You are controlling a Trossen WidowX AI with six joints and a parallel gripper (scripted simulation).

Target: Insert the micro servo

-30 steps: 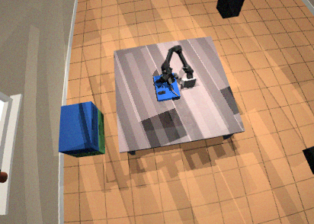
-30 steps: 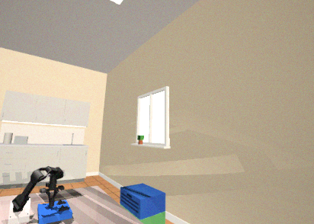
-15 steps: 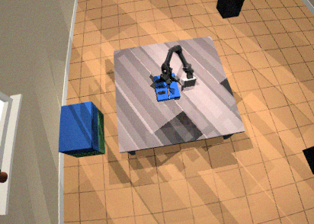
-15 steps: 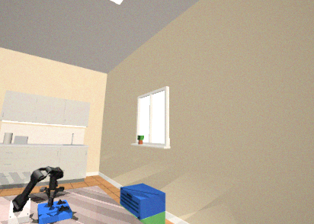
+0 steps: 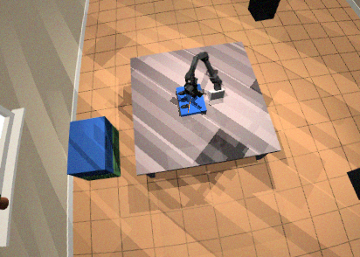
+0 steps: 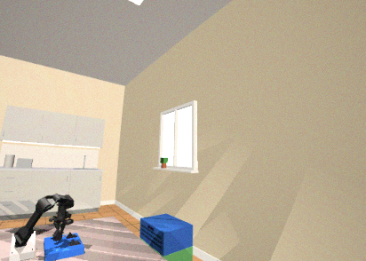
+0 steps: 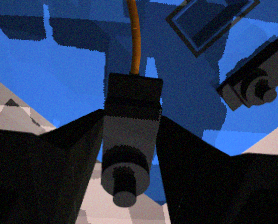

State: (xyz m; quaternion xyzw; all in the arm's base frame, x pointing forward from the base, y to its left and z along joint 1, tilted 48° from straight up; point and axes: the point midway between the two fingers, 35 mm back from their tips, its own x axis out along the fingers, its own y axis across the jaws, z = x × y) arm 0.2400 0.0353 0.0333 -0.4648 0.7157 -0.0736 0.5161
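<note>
The blue deck lies 100 mm below my gripper tip and 10 mm behind it.
</note>
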